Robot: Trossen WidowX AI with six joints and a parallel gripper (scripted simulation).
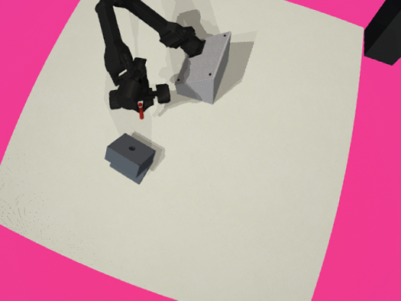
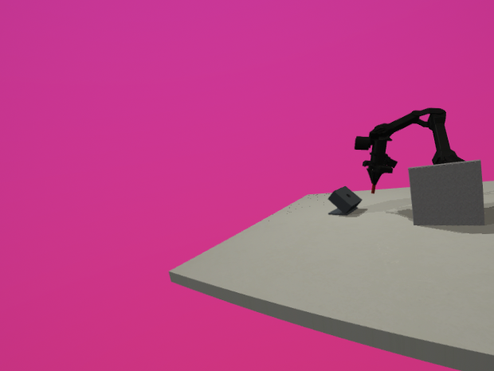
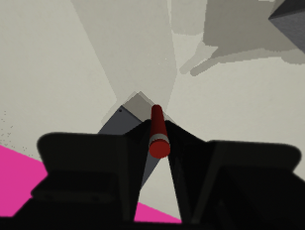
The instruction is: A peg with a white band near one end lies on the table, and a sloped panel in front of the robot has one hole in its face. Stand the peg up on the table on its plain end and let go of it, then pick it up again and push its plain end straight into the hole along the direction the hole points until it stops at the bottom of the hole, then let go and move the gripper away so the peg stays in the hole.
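Right now the dark sloped panel is 140 mm ahead of my gripper tip, 60 mm below it and 10 mm to the right of it. The rest, counted from my gripper tip: red peg: 20 mm above.
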